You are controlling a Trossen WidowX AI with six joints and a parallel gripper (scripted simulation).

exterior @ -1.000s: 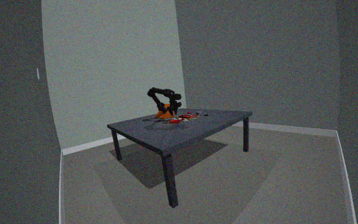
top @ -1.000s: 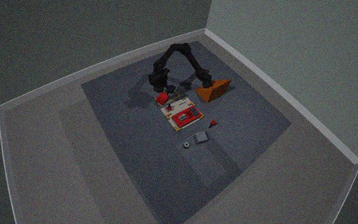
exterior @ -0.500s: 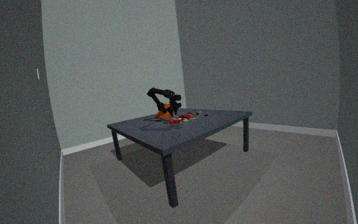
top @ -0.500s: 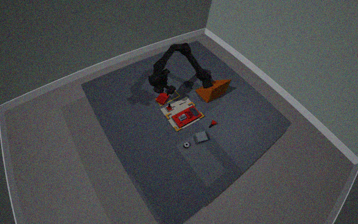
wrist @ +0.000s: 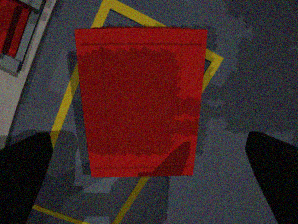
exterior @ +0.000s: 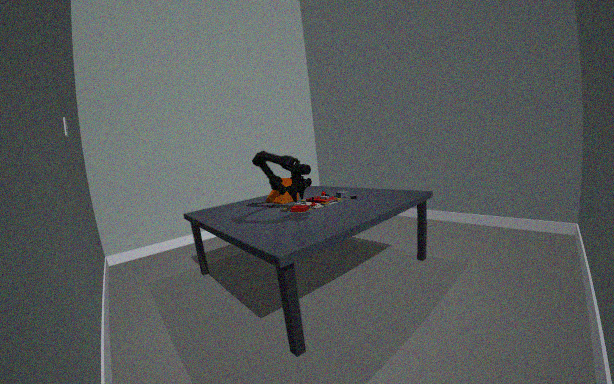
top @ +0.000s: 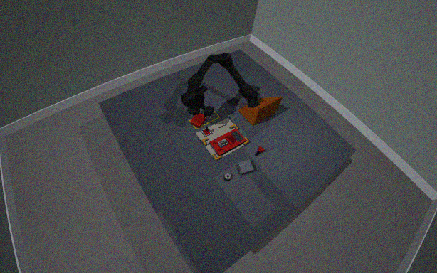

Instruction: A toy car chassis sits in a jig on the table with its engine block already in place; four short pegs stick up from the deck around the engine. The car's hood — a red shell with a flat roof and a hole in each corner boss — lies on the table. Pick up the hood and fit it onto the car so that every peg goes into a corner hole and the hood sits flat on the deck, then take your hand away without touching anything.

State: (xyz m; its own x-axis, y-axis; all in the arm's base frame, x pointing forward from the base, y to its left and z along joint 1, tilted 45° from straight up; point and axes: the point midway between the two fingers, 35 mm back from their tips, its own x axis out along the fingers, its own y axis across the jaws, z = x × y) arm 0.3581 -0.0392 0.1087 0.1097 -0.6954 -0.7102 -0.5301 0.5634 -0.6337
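The red hood lies 5 cm below my gripper tip. Also, from my gripper tip: grey engine block 5 cm behind, 24 cm to the left, 4 cm below.
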